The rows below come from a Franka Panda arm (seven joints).
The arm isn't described. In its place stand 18 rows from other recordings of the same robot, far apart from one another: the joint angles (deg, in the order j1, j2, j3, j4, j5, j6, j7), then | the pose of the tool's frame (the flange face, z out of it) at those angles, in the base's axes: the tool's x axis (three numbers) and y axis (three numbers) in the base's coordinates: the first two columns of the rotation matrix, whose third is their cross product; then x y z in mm.
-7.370 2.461 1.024 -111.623 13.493 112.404 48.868 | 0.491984, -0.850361, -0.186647, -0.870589, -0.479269, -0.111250, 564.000, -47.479, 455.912
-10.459 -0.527 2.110 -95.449 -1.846 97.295 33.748 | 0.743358, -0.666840, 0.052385, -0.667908, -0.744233, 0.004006, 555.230, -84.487, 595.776
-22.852 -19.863 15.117 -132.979 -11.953 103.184 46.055 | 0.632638, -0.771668, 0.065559, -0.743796, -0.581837, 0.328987, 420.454, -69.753, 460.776
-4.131 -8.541 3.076 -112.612 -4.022 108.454 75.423 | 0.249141, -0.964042, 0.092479, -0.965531, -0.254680, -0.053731, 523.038, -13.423, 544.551
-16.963 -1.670 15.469 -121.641 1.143 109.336 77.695 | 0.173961, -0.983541, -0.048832, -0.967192, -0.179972, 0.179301, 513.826, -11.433, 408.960
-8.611 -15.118 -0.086 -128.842 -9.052 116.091 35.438 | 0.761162, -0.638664, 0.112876, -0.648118, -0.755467, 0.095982, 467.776, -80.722, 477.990
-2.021 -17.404 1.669 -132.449 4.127 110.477 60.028 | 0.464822, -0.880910, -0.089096, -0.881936, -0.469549, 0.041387, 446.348, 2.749, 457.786
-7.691 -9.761 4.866 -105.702 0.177 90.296 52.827 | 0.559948, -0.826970, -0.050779, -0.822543, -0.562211, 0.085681, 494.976, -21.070, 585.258
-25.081 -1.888 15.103 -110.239 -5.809 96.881 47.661 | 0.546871, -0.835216, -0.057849, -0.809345, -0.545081, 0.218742, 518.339, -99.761, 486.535
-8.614 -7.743 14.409 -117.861 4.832 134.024 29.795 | 0.828593, -0.455710, 0.325212, -0.394385, -0.887411, -0.238668, 549.303, 62.776, 538.034
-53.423 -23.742 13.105 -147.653 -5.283 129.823 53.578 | -0.023359, -0.982521, 0.184681, -0.999113, 0.029418, 0.030135, 312.338, -269.273, 408.359
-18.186 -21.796 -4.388 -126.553 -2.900 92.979 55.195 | 0.217693, -0.970863, -0.100172, -0.955695, -0.232869, 0.180051, 381.197, -167.247, 515.784
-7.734 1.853 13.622 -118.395 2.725 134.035 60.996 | 0.538539, -0.839438, 0.072935, -0.809432, -0.539445, -0.231989, 573.800, 59.027, 441.594
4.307 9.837 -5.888 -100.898 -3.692 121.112 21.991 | 0.910924, -0.363349, 0.195437, -0.371395, -0.928462, 0.004896, 629.123, -16.766, 482.741
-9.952 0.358 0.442 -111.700 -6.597 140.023 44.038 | 0.550804, -0.728277, 0.407710, -0.701729, -0.668553, -0.246197, 590.990, -99.166, 527.499
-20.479 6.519 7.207 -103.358 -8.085 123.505 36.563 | 0.663276, -0.702836, 0.257074, -0.718596, -0.694065, -0.043513, 599.251, -150.208, 502.193
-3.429 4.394 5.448 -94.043 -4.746 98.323 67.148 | 0.431195, -0.899697, 0.067946, -0.902258, -0.430092, 0.030857, 586.141, 11.135, 560.298
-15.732 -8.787 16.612 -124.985 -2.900 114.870 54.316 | 0.610928, -0.789832, 0.054147, -0.791195, -0.606712, 0.076883, 500.452, 8.163, 450.317
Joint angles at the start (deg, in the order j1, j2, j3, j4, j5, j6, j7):
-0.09 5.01 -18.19 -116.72 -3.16 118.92 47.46
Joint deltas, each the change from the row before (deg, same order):
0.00 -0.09 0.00 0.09 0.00 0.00 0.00
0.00 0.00 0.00 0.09 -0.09 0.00 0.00
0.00 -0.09 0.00 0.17 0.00 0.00 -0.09
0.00 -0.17 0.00 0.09 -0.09 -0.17 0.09
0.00 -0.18 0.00 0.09 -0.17 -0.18 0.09
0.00 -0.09 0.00 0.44 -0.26 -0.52 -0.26
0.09 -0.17 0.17 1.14 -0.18 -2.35 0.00
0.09 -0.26 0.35 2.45 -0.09 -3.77 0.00
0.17 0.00 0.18 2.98 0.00 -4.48 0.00
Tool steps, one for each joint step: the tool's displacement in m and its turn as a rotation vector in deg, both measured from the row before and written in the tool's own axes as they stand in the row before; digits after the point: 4 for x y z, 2 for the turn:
0.0002 -0.0001 -0.0016 0.15 0.10 0.01
0.0003 -0.0002 -0.0007 0.01 0.12 -0.04
0.0005 -0.0003 -0.0022 0.20 0.16 -0.08
0.0001 0.0004 -0.0020 0.04 0.08 0.06
0.0001 0.0005 -0.0021 -0.01 0.13 0.02
0.0008 0.0000 -0.0036 -0.14 0.16 -0.35
-0.0014 -0.0007 -0.0074 -0.86 -0.59 -0.26
-0.0013 -0.0021 -0.0170 -0.82 -0.65 -0.30
-0.0010 -0.0012 -0.0181 -1.15 -0.94 -0.15

